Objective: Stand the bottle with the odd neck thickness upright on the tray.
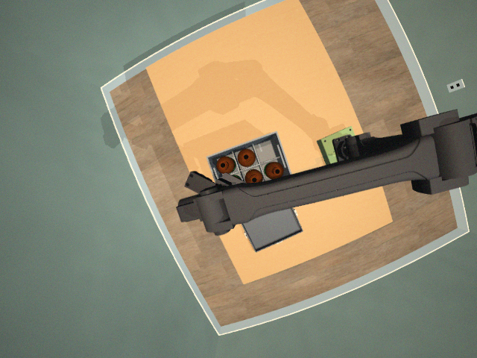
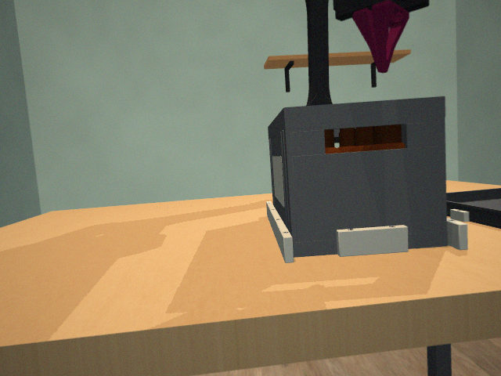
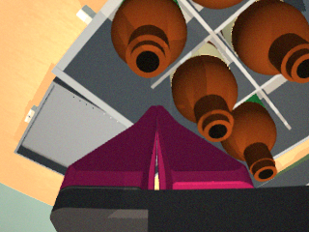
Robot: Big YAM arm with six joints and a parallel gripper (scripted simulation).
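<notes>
Right now my hand is 14 cm above the dark grey crate, 8 cm past it and 5 cm to the left of it. From my hand the other things lie so: grey tray 24 cm to the left, 21 cm below, 9 cm behind.
</notes>
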